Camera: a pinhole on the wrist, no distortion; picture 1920 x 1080 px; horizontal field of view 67.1 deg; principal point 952.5 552.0 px. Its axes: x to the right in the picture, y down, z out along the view. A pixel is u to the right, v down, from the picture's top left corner.
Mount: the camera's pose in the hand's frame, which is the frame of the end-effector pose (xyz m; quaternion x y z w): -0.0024 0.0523 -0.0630 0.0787 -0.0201 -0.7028 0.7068
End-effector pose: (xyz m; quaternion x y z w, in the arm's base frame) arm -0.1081 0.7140 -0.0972 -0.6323 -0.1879 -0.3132 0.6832
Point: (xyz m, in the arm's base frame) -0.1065 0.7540 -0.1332
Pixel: 1175 359
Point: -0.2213 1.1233 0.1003
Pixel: 1634 660
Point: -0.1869 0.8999 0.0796
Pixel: outside the picture
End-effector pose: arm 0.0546 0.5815 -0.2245 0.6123 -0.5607 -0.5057 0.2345
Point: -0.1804 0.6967 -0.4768
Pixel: 1520 816
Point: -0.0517 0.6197 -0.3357
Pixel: 1579 897
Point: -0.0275 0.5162 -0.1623
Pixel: outside the picture
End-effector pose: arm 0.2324 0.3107 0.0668 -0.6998 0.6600 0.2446 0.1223
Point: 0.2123 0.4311 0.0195
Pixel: 1250 116
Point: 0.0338 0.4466 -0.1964
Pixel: 485 822
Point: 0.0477 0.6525 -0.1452
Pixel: 632 163
